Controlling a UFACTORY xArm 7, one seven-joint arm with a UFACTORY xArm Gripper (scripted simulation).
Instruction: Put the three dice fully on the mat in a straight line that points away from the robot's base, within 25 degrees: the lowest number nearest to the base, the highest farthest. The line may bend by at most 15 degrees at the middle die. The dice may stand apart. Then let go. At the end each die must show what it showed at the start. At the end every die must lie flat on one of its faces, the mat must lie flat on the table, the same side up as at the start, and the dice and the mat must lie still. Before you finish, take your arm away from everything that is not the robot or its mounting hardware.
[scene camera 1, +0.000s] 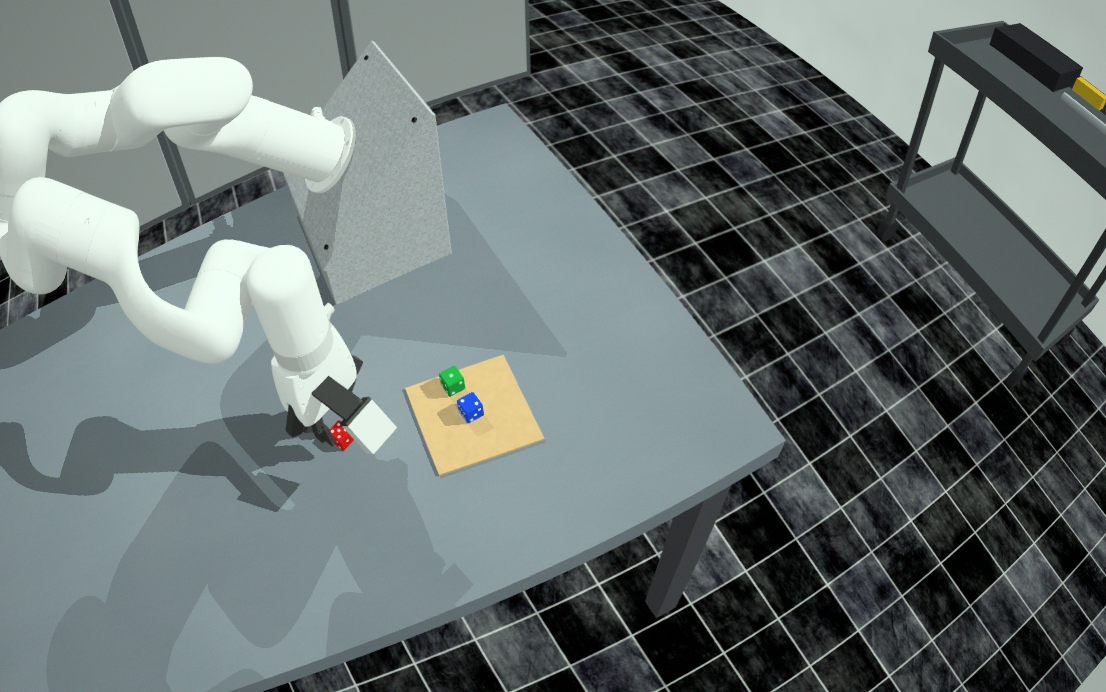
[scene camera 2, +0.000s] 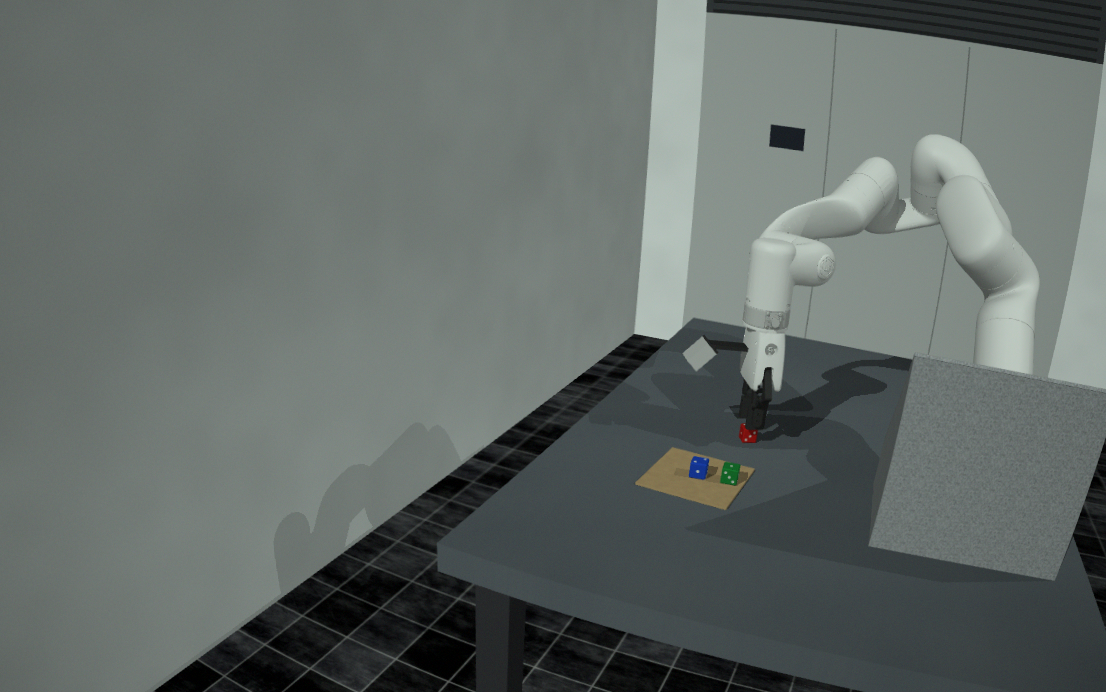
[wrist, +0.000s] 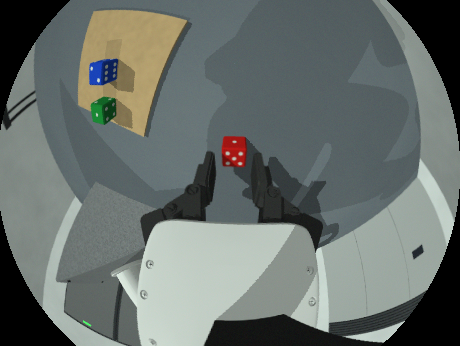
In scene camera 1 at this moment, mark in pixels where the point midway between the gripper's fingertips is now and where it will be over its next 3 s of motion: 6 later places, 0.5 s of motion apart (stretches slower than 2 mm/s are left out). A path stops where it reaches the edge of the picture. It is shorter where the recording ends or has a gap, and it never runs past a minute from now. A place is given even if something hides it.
The gripper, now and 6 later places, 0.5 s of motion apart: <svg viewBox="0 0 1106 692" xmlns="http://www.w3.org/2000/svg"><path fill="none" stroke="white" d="M337 427L338 429L341 437L343 440L340 433L328 403L337 399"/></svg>
